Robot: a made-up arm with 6 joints. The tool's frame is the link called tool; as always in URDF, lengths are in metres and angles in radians.
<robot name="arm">
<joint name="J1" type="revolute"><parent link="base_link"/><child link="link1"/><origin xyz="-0.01 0.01 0.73" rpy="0 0 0"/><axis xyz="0 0 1"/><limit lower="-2.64" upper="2.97" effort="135" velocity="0.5"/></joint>
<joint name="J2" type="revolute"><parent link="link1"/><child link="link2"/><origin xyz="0.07 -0.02 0" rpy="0 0 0"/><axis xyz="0 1 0"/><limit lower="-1.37" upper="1.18" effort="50" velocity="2.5"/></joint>
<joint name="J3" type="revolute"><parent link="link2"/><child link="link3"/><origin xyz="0.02 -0.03 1.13" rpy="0 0 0"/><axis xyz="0 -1 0"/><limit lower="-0.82" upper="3.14" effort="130" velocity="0.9"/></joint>
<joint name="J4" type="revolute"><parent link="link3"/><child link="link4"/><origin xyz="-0.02 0 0.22" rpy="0 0 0"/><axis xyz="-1 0 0"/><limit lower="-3.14" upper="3.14" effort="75" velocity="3"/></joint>
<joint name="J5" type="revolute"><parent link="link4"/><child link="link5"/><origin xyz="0.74 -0.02 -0.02" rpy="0 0 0"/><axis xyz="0 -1 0"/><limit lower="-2.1" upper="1.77" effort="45" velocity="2.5"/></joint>
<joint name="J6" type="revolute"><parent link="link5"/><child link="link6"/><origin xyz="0.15 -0.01 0.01" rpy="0 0 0"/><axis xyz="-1 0 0"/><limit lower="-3.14" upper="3.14" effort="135" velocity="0.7"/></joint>
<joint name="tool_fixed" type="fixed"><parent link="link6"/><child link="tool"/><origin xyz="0 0.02 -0.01" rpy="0 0 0"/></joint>
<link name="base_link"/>
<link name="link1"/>
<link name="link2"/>
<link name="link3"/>
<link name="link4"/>
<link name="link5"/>
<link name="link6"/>
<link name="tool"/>
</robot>
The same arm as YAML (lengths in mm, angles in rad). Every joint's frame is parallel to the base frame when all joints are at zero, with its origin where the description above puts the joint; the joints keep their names.
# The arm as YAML. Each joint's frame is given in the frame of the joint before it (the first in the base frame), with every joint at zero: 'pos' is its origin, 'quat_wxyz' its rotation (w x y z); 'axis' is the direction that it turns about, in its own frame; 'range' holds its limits. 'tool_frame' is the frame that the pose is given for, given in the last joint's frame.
length_unit: mm
angle_unit: rad
joints:
  - joint: J1
    pos: [-10.0, 10.0, 730.0]
    quat_wxyz: [1.0, 0.0, 0.0, 0.0]
    axis: "+z"
    range: [-2.64, 2.97]
  - joint: J2
    pos: [70.0, -20.0, 0.0]
    quat_wxyz: [1.0, 0.0, 0.0, 0.0]
    axis: "+y"
    range: [-1.37, 1.18]
  - joint: J3
    pos: [20.0, -30.0, 1130.0]
    quat_wxyz: [1.0, 0.0, 0.0, 0.0]
    axis: "-y"
    range: [-0.82, 3.14]
  - joint: J4
    pos: [-20.0, 0.0, 220.0]
    quat_wxyz: [1.0, 0.0, 0.0, 0.0]
    axis: "-x"
    range: [-3.14, 3.14]
  - joint: J5
    pos: [740.0, -20.0, -20.0]
    quat_wxyz: [1.0, 0.0, 0.0, 0.0]
    axis: "-y"
    range: [-2.1, 1.77]
  - joint: J6
    pos: [150.0, -10.0, 10.0]
    quat_wxyz: [1.0, 0.0, 0.0, 0.0]
    axis: "-x"
    range: [-3.14, 3.14]
tool_frame:
  pos: [0.0, 20.0, -10.0]
  quat_wxyz: [1.0, 0.0, 0.0, 0.0]

